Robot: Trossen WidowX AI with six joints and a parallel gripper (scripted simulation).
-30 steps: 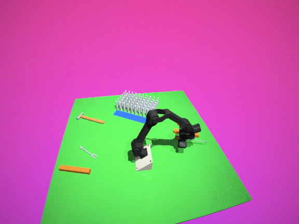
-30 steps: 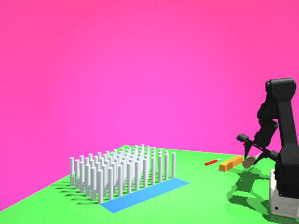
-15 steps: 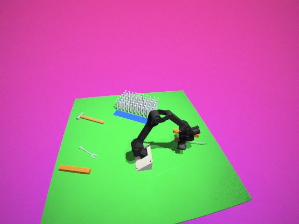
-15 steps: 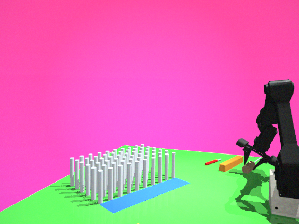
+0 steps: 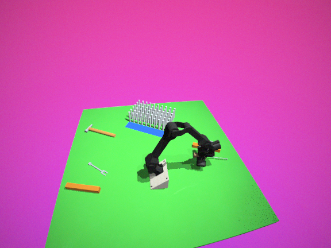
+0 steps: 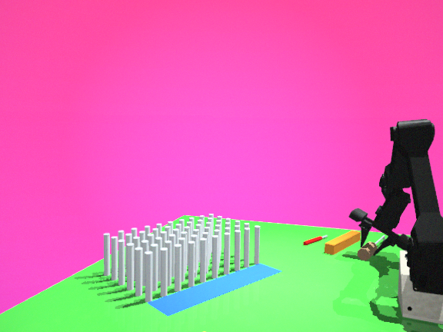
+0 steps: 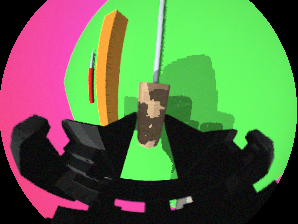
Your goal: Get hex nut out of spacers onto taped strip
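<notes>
My gripper tip is 100 mm to the left of the hook tool and 30 mm past it. The rest, counted from my gripper tip: blue taped strip (380 mm to the left, 350 mm ahead, 20 mm below); then hex nut (510 mm ahead, 340 mm to the left, 10 mm below); then red screwdriver (150 mm ahead, 120 mm to the right, 10 mm below).
</notes>
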